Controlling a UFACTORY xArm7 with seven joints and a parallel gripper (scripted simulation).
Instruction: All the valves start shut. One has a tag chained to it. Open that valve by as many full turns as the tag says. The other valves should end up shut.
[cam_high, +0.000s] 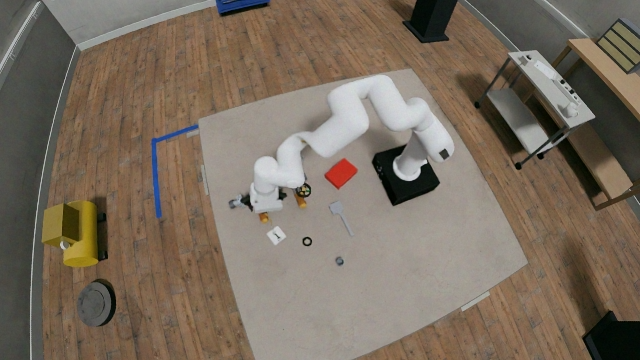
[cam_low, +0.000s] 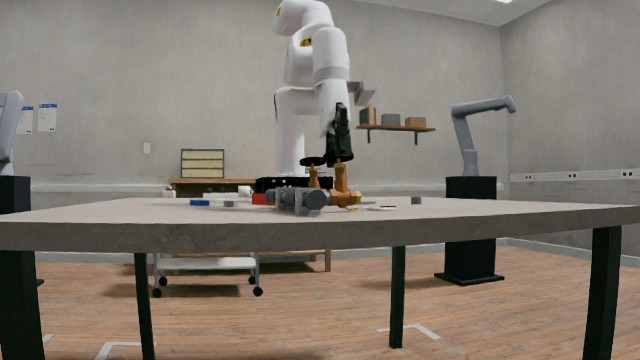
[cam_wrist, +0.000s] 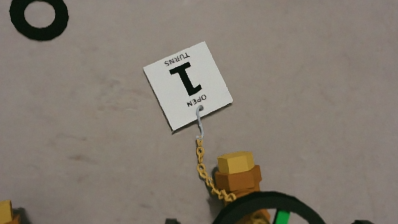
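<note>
The white tag is 10 mm behind my hand, 90 mm to the left of it and 100 mm below it. The rest, counted from my hand: small grey cylinder (210 mm behind, 290 mm to the left, 100 mm below); then grey scraper (290 mm behind, 110 mm to the left, 100 mm below); then red block (360 mm behind, 60 mm to the right, 90 mm below).
</note>
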